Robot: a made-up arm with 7 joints.
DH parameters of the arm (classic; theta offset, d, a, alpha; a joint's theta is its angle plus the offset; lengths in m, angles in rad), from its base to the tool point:
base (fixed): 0 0 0 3.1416
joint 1: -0.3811 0 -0.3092 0
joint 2: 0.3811 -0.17 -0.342 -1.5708
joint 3: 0 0.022 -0.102 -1.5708
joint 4: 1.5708 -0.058 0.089 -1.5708
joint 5: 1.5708 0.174 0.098 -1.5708
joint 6: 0 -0.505 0.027 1.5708
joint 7: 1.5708 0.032 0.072 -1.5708
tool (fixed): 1.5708 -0.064 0 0
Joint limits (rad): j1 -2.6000..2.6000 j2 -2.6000..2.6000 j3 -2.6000..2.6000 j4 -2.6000..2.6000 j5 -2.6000..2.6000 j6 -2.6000..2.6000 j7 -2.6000..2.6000
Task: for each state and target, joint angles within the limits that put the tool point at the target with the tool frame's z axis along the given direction. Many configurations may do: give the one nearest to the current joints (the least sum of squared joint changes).
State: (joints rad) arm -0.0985 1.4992 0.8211 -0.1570 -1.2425 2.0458 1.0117
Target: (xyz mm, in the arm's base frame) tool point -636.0 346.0 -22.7 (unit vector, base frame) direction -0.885 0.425 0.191
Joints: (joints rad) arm -0.7703 1.4475 1.3929 -0.1988 -1.7536 2.0748 1.6423
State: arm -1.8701 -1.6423 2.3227 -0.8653 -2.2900 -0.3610 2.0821
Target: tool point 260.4 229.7 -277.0 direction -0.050 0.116 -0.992
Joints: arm -2.4376 -1.7271 2.4110 -0.5027 -2.4584 -0.9181 2.2238
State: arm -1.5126 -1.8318 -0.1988 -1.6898 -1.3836 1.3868 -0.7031
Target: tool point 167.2 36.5 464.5 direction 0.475 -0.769 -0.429
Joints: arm -2.2465 -1.5304 -0.0832 -2.1813 -1.1634 1.2971 -0.5891
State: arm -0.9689 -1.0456 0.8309 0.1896 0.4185 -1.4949 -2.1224
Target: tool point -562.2 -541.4 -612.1 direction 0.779 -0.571 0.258
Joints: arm -0.4886 -0.6955 0.8973 0.7907 0.5407 -1.4694 -2.2532
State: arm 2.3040 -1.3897 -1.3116 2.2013 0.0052 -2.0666 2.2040
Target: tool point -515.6 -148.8 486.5 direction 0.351 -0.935 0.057
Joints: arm 2.0459 -1.7884 -1.3598 2.5975 -0.3334 -2.1723 2.1883
